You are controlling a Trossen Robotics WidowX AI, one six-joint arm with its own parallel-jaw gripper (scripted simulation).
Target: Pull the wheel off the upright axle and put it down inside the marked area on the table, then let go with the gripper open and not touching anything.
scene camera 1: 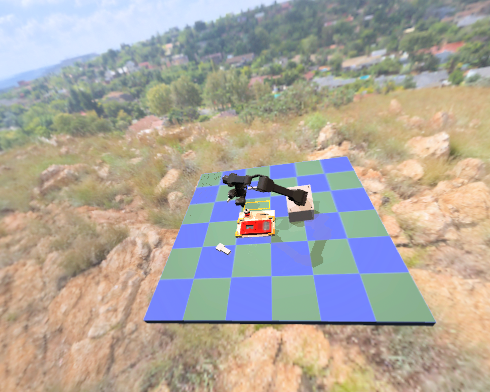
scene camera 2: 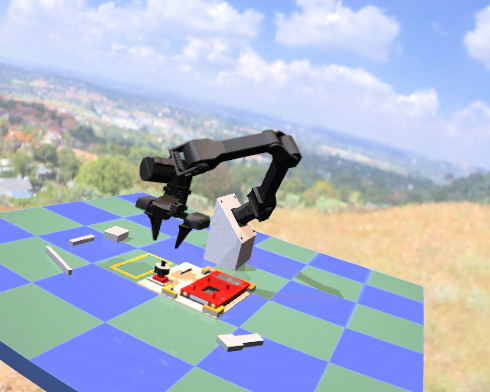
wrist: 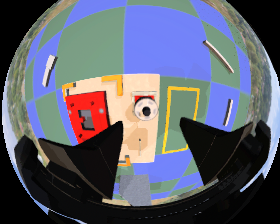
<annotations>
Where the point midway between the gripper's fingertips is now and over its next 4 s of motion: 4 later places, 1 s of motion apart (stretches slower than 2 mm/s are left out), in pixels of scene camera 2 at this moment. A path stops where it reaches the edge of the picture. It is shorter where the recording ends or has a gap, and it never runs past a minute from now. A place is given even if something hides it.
My gripper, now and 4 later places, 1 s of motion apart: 165, 244; 162, 268; 165, 255; 151, 229; 143, 259
</annotations>
